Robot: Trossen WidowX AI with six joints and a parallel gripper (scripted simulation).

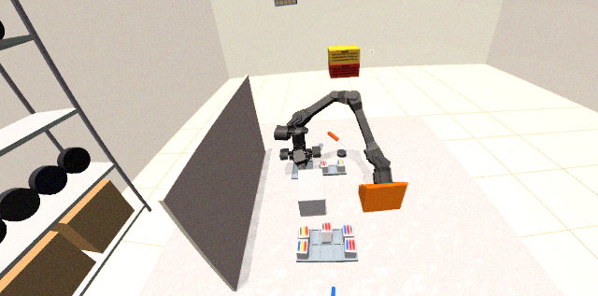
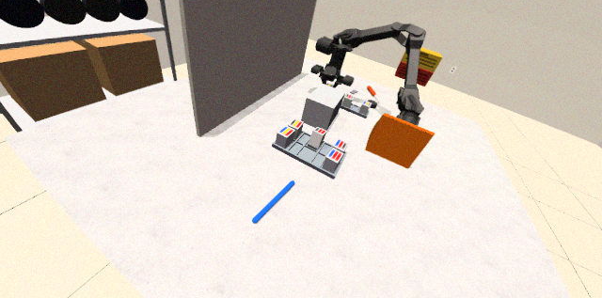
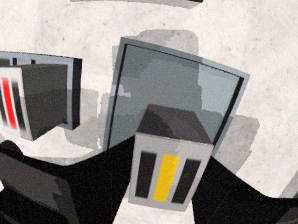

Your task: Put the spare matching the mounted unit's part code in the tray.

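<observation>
My gripper tip is now 2 cm above the flat grey tray. Also, from my gripper tip: holder (14 cm behind, 2 cm to the left, 2 cm below); then mounted unit (19 cm to the left, 4 cm behind, 3 cm above); then black tape roll (21 cm behind, 9 cm to the right, 2 cm below).
</observation>
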